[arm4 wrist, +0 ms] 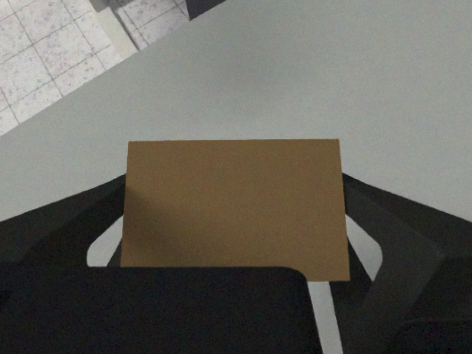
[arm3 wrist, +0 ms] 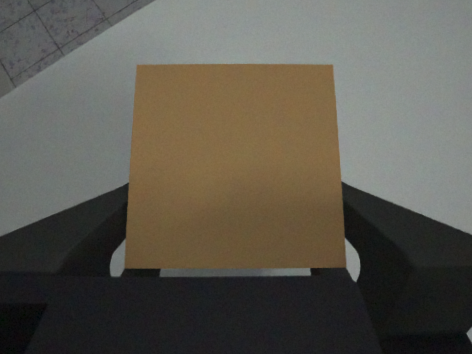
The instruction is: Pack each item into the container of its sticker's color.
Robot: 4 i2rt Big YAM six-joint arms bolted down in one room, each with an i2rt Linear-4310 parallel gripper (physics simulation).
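In the arm3 wrist view a square light-brown box top (arm3 wrist: 234, 150) fills the middle. My arm3 gripper (arm3 wrist: 235, 200) is shut on this box, one finger against its left side and one against its right. In the arm4 wrist view a wider, darker brown box (arm4 wrist: 232, 200) shows. My arm4 gripper (arm4 wrist: 234, 192) is shut on it, with a finger at each side. A dark gripper part hides the near edge of the arm4 box. No sticker and no container shows in either view. The arm1 and arm2 grippers do not show.
A pale table top (arm3 wrist: 400, 100) (arm4 wrist: 390, 90) lies under both boxes. Its edge runs across the upper left, with tiled floor (arm3 wrist: 35, 40) (arm4 wrist: 40, 55) beyond. A dark object (arm4 wrist: 200, 6) shows at the top of the arm4 wrist view, past the edge.
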